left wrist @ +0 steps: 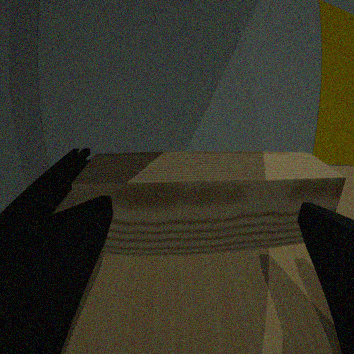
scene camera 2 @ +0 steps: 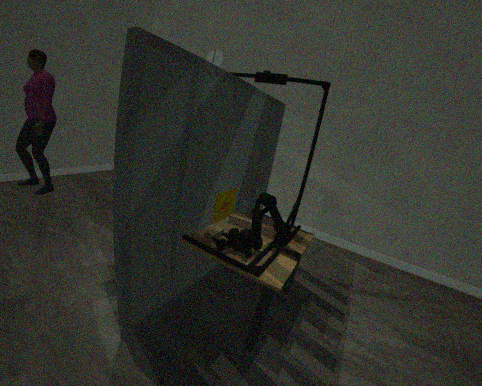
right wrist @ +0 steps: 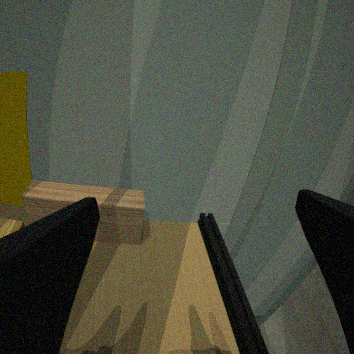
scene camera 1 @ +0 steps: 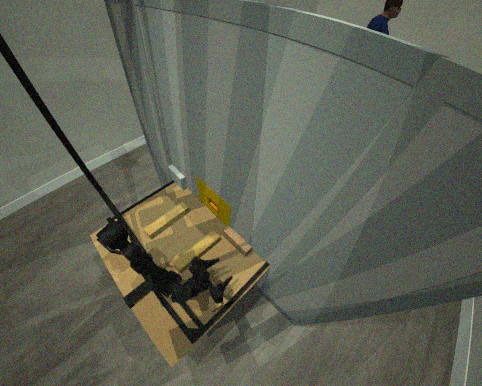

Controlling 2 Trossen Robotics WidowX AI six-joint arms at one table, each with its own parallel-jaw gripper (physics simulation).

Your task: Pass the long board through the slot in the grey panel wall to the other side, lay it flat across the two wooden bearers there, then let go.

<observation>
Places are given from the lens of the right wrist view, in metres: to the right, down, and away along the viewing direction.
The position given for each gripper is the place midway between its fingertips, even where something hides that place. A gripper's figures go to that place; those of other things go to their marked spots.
right gripper (right wrist: 200, 204): 0.01, 0.01, 0.09
grey panel wall (right wrist: 232, 115): 0.07, -0.07, 0.28
</observation>
